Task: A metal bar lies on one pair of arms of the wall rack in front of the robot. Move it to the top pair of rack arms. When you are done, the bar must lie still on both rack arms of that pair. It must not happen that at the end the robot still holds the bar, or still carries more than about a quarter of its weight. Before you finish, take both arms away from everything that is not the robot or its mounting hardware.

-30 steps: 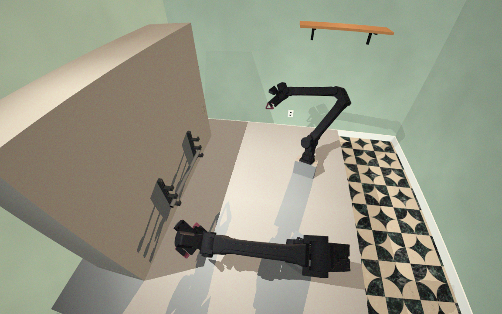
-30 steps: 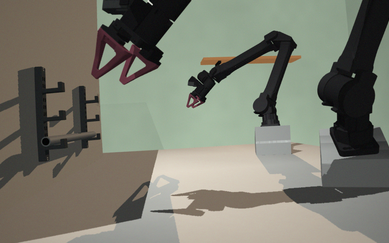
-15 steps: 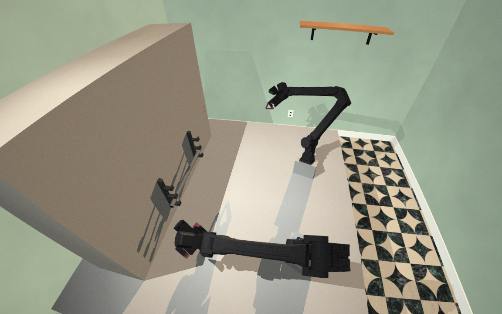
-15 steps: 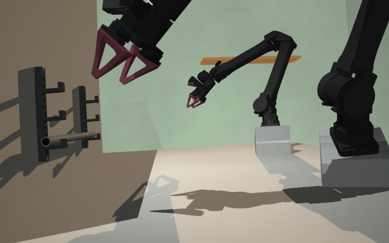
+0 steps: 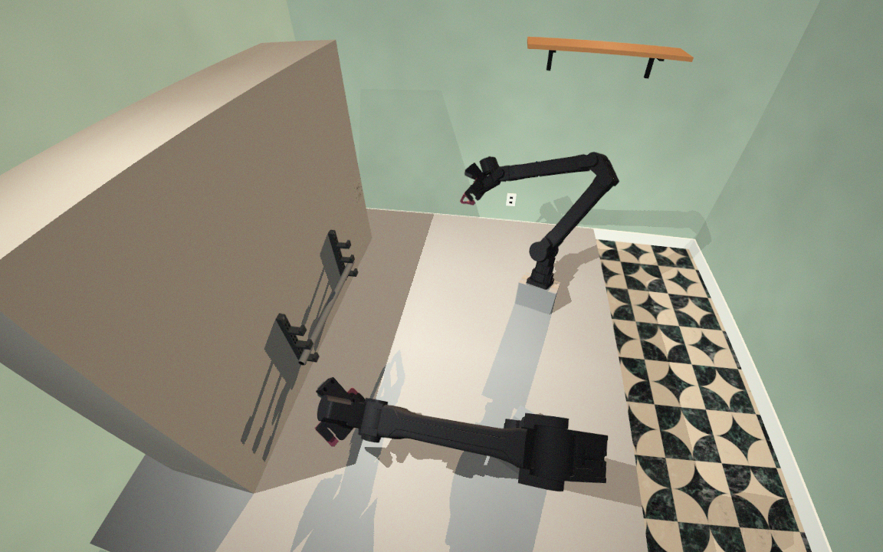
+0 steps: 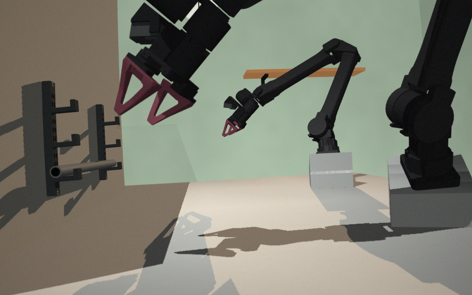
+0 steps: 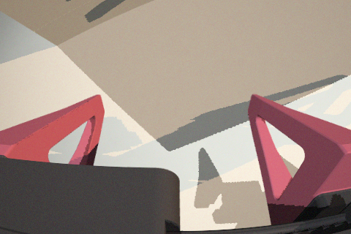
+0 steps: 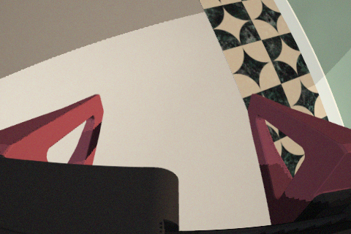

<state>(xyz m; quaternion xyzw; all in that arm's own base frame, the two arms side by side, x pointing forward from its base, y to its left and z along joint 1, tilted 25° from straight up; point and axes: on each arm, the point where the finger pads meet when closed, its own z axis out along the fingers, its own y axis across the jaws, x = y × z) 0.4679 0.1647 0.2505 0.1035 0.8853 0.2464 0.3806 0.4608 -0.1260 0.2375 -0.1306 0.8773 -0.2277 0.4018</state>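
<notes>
My right gripper is now 69 cm to the right of the grey metal bar, 39 cm short of it and 10 cm above it. The rest, counted from my right hand: tall tan wall panel: 73 cm to the left, 57 cm ahead, 22 cm above.
My left hand is 42 cm to the left of the grey metal bar, 23 cm short of it and 9 cm above it. Also, from my left hand: tall tan wall panel (41 cm ahead, 38 cm to the right, 23 cm above).
</notes>
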